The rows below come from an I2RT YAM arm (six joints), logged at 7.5 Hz.
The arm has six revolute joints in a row. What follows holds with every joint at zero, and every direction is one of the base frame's. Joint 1 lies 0.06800 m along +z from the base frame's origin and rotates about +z. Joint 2 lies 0.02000 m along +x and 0.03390 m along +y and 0.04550 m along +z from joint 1 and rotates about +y. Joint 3 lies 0.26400 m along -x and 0.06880 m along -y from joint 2 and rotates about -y. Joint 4 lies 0.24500 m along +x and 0.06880 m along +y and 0.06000 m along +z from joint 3 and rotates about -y. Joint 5 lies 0.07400 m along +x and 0.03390 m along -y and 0.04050 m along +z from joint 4 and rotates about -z. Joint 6 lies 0.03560 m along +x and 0.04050 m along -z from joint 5 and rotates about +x. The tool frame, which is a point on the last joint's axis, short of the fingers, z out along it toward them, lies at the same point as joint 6; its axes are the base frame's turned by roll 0.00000, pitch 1.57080 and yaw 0.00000 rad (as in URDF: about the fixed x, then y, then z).
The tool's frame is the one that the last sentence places.
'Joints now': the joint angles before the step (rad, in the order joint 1, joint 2, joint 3, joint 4, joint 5, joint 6). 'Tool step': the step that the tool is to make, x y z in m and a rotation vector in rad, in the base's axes. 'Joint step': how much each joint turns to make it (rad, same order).
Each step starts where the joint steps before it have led.
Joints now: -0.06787 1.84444 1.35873 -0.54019 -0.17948 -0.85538
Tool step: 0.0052 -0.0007 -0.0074 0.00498 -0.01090 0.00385
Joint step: -0.00155 0.02353 -0.00221 0.03597 -0.00769 -0.00164
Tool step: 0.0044 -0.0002 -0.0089 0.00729 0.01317 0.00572
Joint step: -0.00049 0.02950 0.00570 0.00977 -0.00866 -0.00203
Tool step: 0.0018 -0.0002 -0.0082 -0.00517 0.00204 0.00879
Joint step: -0.00019 0.01699 -0.01012 0.02337 -0.00006 -0.01063
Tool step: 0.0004 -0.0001 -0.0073 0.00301 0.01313 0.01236
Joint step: -0.00091 0.01478 -0.00687 0.00623 -0.00850 -0.01061
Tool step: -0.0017 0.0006 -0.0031 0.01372 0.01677 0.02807
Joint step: -0.00098 0.00424 -0.00295 -0.01476 -0.02510 -0.01969
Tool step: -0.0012 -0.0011 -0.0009 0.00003 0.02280 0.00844
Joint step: -0.00330 0.00419 0.00738 -0.02856 -0.00404 -0.01145
